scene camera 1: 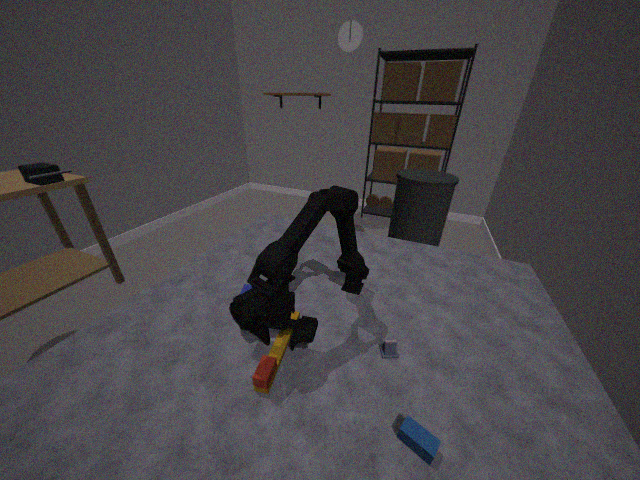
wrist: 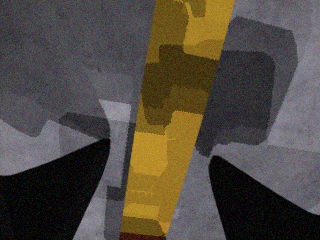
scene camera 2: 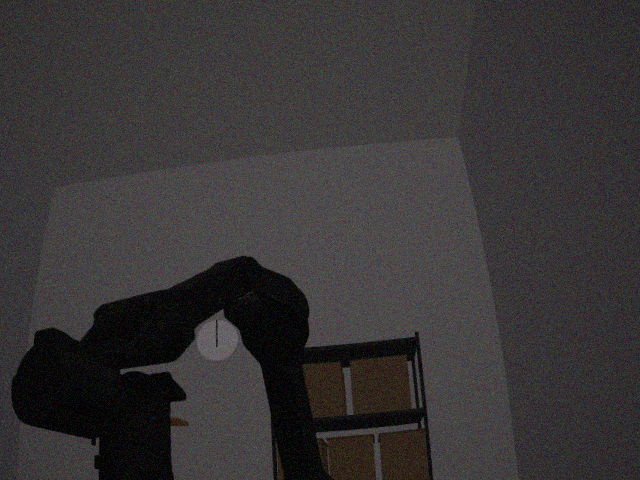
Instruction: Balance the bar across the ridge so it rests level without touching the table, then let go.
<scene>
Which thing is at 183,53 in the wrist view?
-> A yellow bar.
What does the gripper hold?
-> Nothing.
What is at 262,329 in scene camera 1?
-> The gripper.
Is the gripper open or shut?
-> Open.
</scene>
